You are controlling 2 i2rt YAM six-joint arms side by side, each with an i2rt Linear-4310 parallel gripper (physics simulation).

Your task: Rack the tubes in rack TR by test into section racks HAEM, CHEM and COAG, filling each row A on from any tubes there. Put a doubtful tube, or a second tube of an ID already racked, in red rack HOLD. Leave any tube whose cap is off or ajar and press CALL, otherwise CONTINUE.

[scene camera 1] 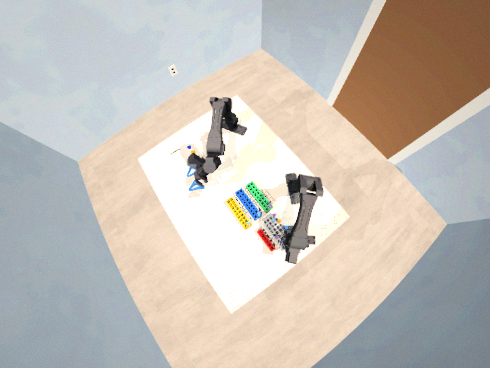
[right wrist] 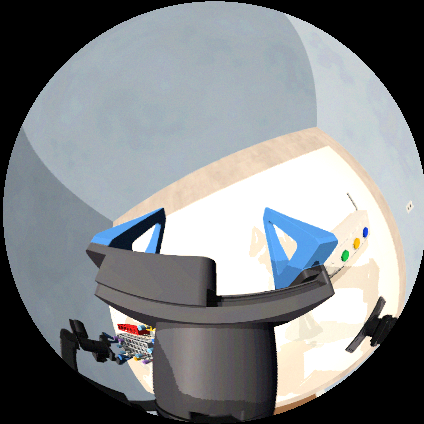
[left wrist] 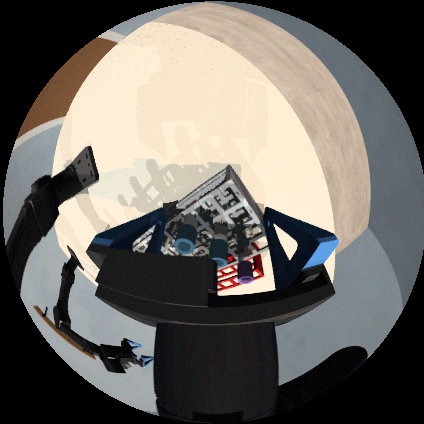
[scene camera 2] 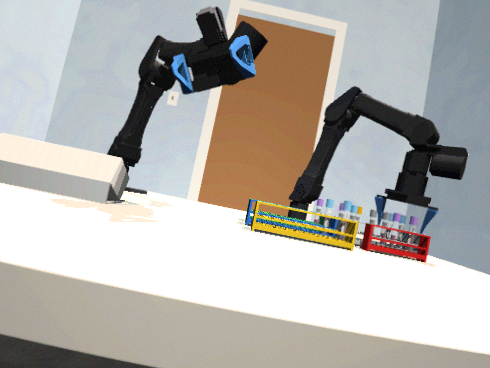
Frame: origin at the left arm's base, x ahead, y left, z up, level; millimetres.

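Seen in the pictures: left gripper, between the fingertips: (left wrist: 214, 212); right gripper, between the fingertips: (scene camera 1: 188, 183) (right wrist: 213, 212) (left wrist: 147, 351) (scene camera 2: 201, 61); left arm's base, origin of its link: (scene camera 1: 293, 188) (left wrist: 75, 177); right arm's base, origin of its link: (scene camera 1: 233, 127) (left wrist: 75, 258).
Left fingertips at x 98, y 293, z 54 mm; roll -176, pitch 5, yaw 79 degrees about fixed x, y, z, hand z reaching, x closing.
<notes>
Offsets run from my left fingertips to a thing's top centre. "spot": to the spot under its first point.
Grey rack TR @(49 mm right, 54 mm ahead, 4 mm up) (scene camera 1: 272, 227) (left wrist: 229, 169) holds several upright capped tubes. In the left wrist view two light-blue caps @(24 mm right, 5 mm ahead, 41 mm up) (left wrist: 185, 245) @(3 mm left, 18 mm ahead, 41 mm up) (left wrist: 218, 254) and a purple cap @(spot: 23 mm left, 51 mm ahead, 40 mm up) (left wrist: 245, 278) show. My left gripper (scene camera 2: 402, 228) (left wrist: 214, 212) is open above the grey rack, fingers around the tube area, holding nothing. Red rack HOLD (scene camera 1: 266, 240) (scene camera 2: 367, 237) stands beside it. Green @(269 mm right, 126 mm ahead, 4 mm up) (scene camera 1: 258, 196), blue @(235 mm right, 197 mm ahead, 4 mm up) (scene camera 1: 248, 204) and yellow @(192 mm right, 262 mm ahead, 4 mm up) (scene camera 1: 238, 213) racks stand in parallel; each has a tube near its grey-rack end. Labels are unreadable. My right gripper (scene camera 1: 189, 182) (right wrist: 213, 212) is open, empty and raised far from the racks.
A pale button box @(593 mm right, 505 mm ahead, 30 mm up) (scene camera 2: 65, 165) stands near the right arm. In the right wrist view it has a green button @(583 mm right, 474 mm ahead, 21 mm up) (right wrist: 345, 255), a yellow button @(626 mm right, 499 mm ahead, 21 mm up) (right wrist: 356, 243) and a blue button @(669 mm right, 524 mm ahead, 21 mm up) (right wrist: 365, 232). The racks stand close together beside the left arm.
</notes>
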